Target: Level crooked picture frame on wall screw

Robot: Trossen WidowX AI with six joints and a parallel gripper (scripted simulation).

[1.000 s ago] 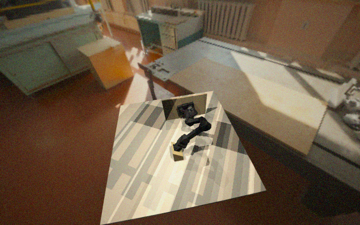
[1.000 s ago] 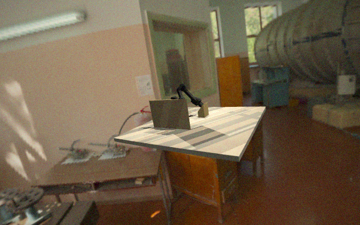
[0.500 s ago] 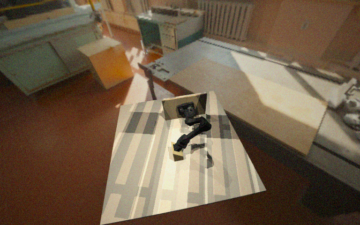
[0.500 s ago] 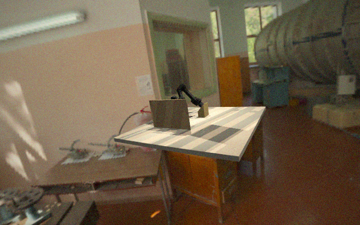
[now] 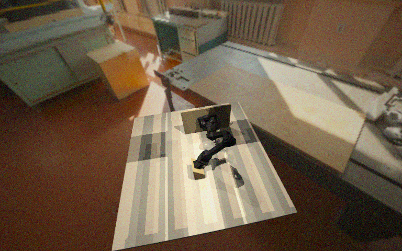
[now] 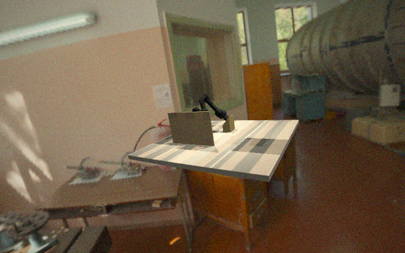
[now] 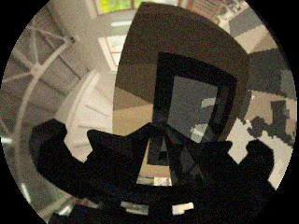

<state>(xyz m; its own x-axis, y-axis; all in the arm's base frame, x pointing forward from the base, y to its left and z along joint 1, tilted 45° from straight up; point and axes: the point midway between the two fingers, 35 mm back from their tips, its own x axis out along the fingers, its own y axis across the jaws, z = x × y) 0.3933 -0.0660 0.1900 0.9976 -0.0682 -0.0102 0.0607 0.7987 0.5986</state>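
Now: gripper tip 50 mm above the black picture frame and 10 mm to the left of it. The rest, counted from my gripper tip: tan wall board: 70 mm below, 20 mm ahead, 10 mm to the right.
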